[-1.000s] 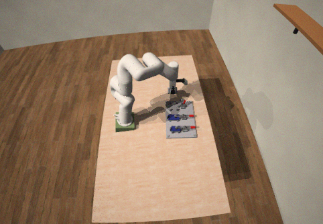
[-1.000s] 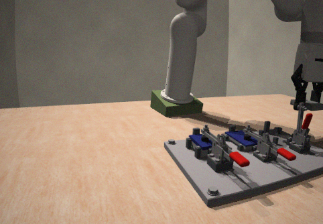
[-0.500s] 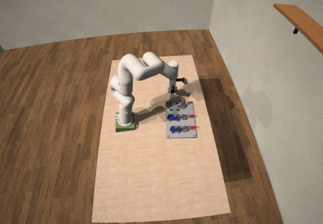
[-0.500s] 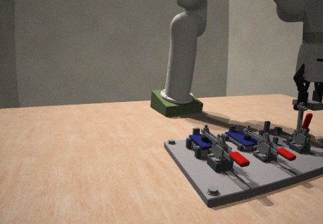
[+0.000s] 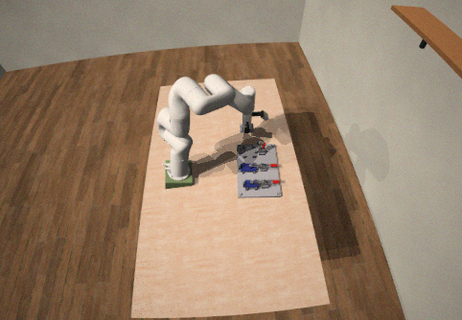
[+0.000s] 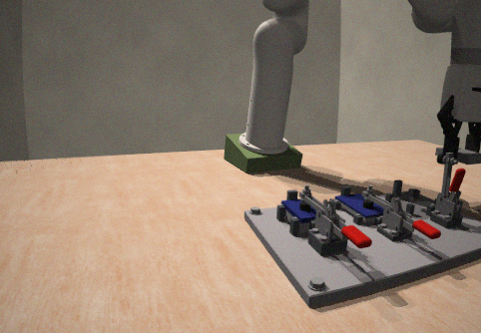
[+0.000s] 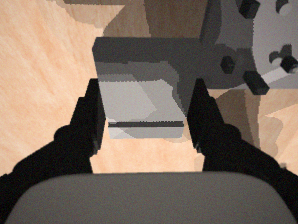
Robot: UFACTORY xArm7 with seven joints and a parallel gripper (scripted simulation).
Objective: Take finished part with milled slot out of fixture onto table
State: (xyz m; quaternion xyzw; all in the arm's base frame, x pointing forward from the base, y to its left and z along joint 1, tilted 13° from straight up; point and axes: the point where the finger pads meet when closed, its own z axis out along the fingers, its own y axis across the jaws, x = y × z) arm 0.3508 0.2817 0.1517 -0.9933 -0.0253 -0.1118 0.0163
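My gripper is now 1 cm past the grey finished part and 1 cm above it. From my hand the other things lie so: blue blank (2 cm ahead, 23 cm to the right, 9 cm below); grey fixture plate (7 cm ahead, 23 cm to the right, 10 cm below).
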